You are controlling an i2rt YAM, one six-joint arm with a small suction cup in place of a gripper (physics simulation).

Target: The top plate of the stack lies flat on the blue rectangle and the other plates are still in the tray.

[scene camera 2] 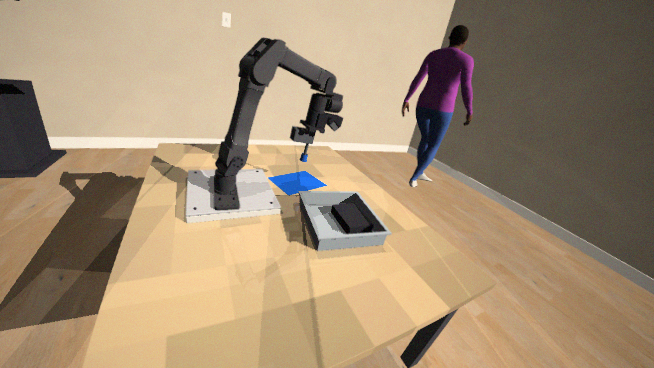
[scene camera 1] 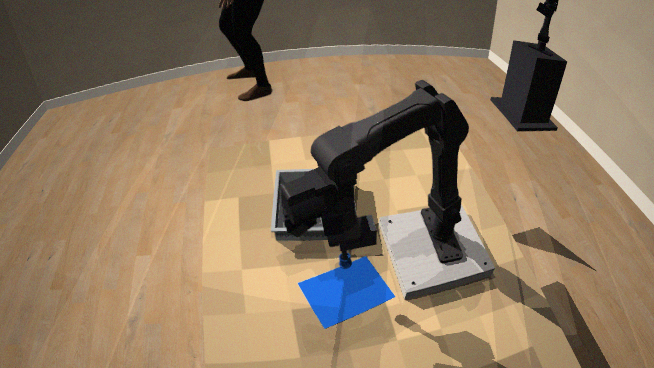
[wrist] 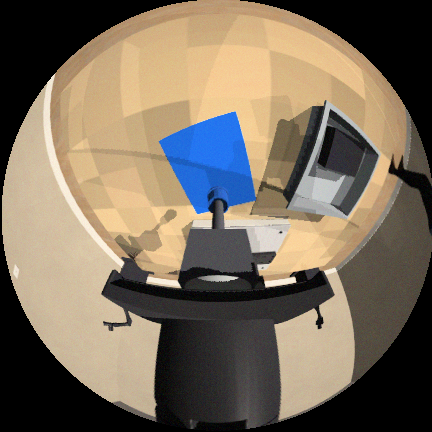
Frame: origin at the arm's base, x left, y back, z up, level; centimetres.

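Where they show: end effector, tool point: (scene camera 2: 303, 160) (scene camera 1: 345, 263) (wrist: 217, 195); arm's base, origin of the base link: (scene camera 2: 225, 191) (scene camera 1: 441, 234).
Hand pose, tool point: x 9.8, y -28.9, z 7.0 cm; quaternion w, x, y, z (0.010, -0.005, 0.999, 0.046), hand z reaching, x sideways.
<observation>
Each offset is from my tool point to the top centre of the thing.
The stack of dark plates {dx -27.9, dy -8.5, dz -6.9 cm} (scene camera 2: 352, 216) (wrist: 345, 150) sits in the grey tray {dx -27.8, dy -4.2, dz -5.1 cm} (scene camera 1: 274, 205) (scene camera 2: 350, 243) (wrist: 301, 160); single plates cannot be told apart. In scene camera 1 the arm hides the stack. The blue rectangle (scene camera 1: 325, 306) (scene camera 2: 292, 184) (wrist: 200, 142) lies on the table beside the tray, with a bare blue surface and shadows across it. My gripper (scene camera 1: 345, 262) (scene camera 2: 304, 158) (wrist: 218, 199), a blue suction cup, points down and hangs in the air above the table near the rectangle. It carries no plate and counts as open.
The light base plate (scene camera 1: 410, 260) (scene camera 2: 200, 187) (wrist: 267, 237) under the arm stands close to the rectangle and the tray. The tray has raised walls. A person (scene camera 1: 245, 45) (scene camera 2: 442, 95) stands away from the table in each scene view.
</observation>
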